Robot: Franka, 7 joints.
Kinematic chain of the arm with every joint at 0, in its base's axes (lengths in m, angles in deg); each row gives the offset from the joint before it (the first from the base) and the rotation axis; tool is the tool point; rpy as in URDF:
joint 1: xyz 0 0 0.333 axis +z
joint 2: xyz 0 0 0 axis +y
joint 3: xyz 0 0 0.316 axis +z
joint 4: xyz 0.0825 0 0 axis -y
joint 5: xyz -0.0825 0 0.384 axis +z
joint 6: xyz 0 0 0 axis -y
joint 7: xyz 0.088 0 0 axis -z
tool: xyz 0 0 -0.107 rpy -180 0 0
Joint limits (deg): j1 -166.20..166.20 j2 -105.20..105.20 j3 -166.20..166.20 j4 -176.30..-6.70 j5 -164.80..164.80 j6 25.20..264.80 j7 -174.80..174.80
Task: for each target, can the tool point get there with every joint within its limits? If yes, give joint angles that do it. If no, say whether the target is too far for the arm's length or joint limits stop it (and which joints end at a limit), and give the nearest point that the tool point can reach.
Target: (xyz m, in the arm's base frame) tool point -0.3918 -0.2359 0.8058
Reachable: yes | joints 121.95 44.29 136.16 -105.26 57.24 204.49 79.31
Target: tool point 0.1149 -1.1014 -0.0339
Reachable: no: too far | nearest point 0.0845 -0.8100 0.0632 | short by 0.309 m
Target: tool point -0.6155 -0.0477 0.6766
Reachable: yes | joints -38.56 -31.22 -131.57 -79.69 -64.23 222.90 137.93
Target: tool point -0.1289 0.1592 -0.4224
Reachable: no: joint limits stop it (at a limit: joint 2) | nearest point -0.1344 0.1660 -0.3562 | short by 0.067 m
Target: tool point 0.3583 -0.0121 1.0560
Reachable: yes | joints 126.68 2.20 -126.41 -59.87 17.37 201.00 -144.89
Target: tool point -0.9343 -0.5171 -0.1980
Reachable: no: too far | nearest point -0.6721 -0.3720 -0.0490 | short by 0.335 m
